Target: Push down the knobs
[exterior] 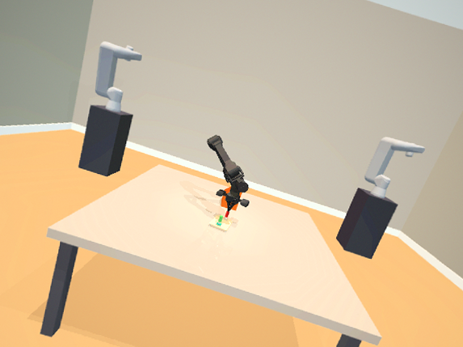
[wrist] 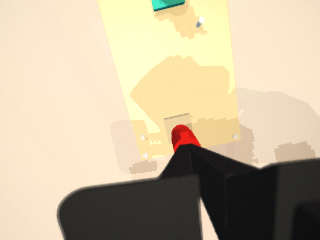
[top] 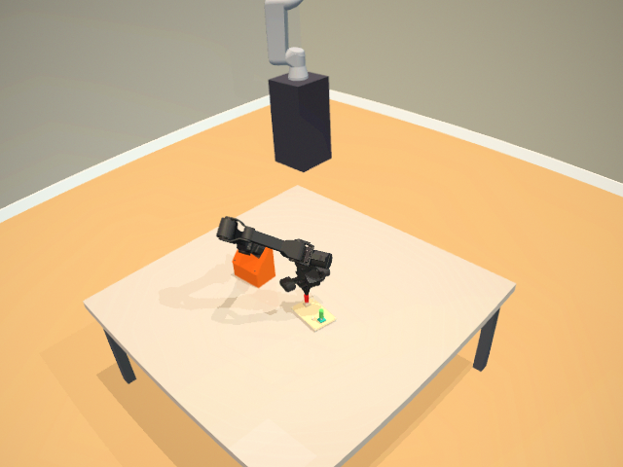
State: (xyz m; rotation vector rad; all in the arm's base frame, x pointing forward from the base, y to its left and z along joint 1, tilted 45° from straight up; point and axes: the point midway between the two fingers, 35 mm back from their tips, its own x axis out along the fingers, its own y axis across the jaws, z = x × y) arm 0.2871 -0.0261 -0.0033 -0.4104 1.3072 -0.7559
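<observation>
My gripper tip is now 10 mm above the red knob. From my gripper tip the other things lie so: green knob 110 mm ahead, 30 mm to the right, 10 mm below.
</observation>
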